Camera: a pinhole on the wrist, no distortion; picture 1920 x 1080 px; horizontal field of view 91.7 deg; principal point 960.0 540.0 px. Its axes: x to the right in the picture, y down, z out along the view. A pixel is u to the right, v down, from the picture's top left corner.
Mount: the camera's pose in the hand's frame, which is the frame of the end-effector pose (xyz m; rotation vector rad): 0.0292 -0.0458 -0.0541 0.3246 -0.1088 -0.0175
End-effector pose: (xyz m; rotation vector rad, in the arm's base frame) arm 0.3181 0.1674 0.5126 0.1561 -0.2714 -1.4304
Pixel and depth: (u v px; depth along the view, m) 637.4 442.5 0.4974
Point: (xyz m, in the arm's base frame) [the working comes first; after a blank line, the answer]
In the camera's frame: -0.1722 -0.0520 0.4974

-0.0457 0.3490 0.7930
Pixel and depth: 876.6 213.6 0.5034
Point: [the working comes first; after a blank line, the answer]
In the camera's frame: -0.0451 -0.1763 0.5034

-0.1436 0.2065 0.7512
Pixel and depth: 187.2 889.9 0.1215
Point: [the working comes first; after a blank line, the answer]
In the camera's frame: -0.1008 0.0456 0.1215

0.2545 0.2492 0.5566
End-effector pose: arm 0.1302 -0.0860 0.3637 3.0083 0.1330 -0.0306
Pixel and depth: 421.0 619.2 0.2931
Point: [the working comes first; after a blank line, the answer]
In the camera's frame: -0.1695 0.0249 0.2931

-0.0533 -0.0206 0.1436
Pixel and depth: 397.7 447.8 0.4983
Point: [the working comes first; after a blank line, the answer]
In the camera's frame: -0.3007 -0.0493 0.4983

-0.2194 0.0751 -0.0240
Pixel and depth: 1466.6 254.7 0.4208
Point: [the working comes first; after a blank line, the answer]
In the camera's frame: 0.2287 -0.1288 0.4208

0.3076 0.1953 -0.0037
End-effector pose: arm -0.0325 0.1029 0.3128 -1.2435 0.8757 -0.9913
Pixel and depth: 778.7 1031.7 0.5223
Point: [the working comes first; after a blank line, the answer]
In the camera's frame: -0.1016 0.2756 0.5223

0.4105 0.4006 0.3266
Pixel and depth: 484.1 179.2 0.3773
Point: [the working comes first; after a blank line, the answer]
In the camera's frame: -0.1927 -0.1461 0.3773

0.0815 0.3596 0.6384
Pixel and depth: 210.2 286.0 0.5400
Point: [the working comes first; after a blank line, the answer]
In the camera's frame: -0.4345 -0.1472 0.5400

0.1075 0.6433 0.6996
